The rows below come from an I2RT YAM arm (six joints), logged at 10 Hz.
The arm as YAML. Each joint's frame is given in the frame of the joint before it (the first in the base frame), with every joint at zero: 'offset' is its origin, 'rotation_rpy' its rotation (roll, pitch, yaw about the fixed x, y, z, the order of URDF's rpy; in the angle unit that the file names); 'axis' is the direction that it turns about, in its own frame. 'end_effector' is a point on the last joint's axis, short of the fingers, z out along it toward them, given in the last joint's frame.
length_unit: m
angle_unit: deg
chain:
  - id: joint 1
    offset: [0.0, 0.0, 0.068]
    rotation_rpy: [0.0, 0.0, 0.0]
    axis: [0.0, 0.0, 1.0]
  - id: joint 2
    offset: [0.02, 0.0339, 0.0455]
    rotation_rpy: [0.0, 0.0, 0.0]
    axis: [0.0, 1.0, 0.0]
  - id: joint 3
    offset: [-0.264, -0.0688, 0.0]
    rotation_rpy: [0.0, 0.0, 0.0]
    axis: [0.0, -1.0, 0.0]
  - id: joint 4
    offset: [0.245, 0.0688, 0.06]
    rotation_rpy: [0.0, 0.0, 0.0]
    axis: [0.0, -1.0, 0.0]
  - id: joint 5
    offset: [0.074, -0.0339, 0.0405]
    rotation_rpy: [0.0, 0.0, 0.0]
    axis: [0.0, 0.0, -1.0]
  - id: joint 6
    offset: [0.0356, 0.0, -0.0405]
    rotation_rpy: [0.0, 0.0, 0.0]
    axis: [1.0, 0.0, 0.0]
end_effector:
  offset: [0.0, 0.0, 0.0]
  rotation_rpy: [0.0, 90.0, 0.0]
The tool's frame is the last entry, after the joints.
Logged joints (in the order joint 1, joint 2, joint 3, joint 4, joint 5, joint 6), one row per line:
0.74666 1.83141 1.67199 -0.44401 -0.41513 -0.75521
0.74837 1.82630 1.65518 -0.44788 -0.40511 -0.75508
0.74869 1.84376 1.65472 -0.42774 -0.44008 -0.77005
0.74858 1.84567 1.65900 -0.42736 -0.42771 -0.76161
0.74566 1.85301 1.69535 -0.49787 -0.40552 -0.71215
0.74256 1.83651 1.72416 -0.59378 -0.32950 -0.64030
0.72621 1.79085 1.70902 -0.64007 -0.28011 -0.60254
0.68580 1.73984 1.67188 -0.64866 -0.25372 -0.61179
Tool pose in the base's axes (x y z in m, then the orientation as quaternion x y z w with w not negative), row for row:
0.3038 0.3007 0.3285 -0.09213 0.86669 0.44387 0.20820
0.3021 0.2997 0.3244 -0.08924 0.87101 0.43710 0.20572
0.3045 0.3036 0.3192 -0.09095 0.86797 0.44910 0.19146
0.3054 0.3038 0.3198 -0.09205 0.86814 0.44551 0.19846
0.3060 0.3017 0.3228 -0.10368 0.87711 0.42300 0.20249
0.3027 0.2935 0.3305 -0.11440 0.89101 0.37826 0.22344
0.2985 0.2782 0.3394 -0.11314 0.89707 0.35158 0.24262
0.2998 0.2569 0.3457 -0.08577 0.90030 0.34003 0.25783
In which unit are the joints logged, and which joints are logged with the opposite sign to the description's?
The joints are logged in radians. Opposite sign: joint 6.
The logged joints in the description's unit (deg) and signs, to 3 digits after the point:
42.780 104.932 95.798 -25.440 -23.785 43.270
42.878 104.639 94.835 -25.662 -23.211 43.263
42.897 105.640 94.808 -24.508 -25.215 44.121
42.890 105.749 95.054 -24.486 -24.506 43.637
42.723 106.170 97.136 -28.526 -23.235 40.803
42.546 105.224 98.787 -34.021 -18.879 36.686
41.609 102.608 97.920 -36.673 -16.049 34.523
39.293 99.685 95.792 -37.165 -14.537 35.053

